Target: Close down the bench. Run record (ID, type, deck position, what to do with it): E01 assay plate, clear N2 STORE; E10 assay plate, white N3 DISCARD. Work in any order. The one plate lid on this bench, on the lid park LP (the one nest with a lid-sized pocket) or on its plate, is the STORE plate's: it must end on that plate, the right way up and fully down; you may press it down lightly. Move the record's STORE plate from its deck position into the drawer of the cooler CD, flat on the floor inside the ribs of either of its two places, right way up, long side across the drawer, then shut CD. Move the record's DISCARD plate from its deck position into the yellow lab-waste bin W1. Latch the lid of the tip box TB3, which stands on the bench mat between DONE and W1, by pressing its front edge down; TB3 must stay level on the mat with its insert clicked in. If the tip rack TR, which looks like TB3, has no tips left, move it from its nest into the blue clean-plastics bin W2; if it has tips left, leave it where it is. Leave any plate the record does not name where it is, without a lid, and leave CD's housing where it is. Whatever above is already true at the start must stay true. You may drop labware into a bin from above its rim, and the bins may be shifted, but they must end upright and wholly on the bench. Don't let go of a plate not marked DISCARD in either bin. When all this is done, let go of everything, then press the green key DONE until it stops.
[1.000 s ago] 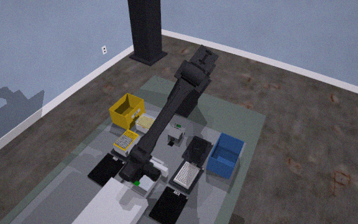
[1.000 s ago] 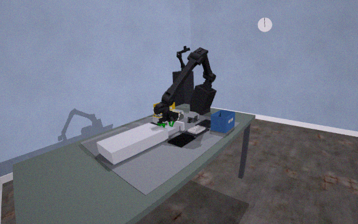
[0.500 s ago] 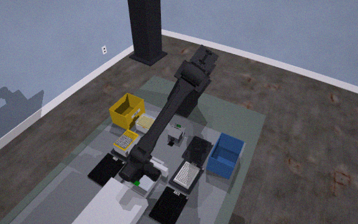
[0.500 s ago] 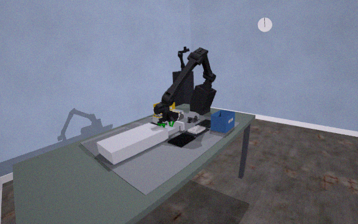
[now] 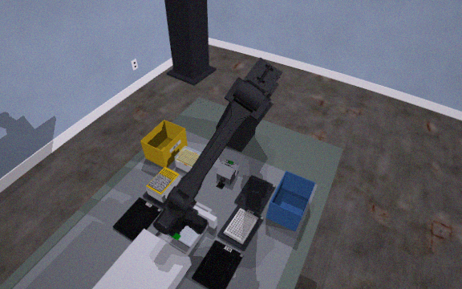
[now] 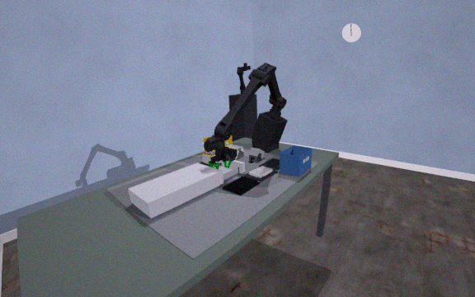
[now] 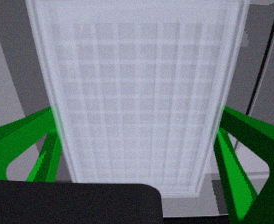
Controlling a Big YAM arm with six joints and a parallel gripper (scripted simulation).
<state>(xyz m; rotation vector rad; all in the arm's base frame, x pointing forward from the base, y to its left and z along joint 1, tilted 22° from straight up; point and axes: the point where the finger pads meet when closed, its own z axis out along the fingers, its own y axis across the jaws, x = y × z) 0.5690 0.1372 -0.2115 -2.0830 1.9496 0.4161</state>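
Right now my hand is right at the clear plate. Round my hand: white cooler CD 170 mm ahead, 10 mm to the left, 10 mm above; then plate lid right at my hand; then cooler drawer 30 mm ahead.
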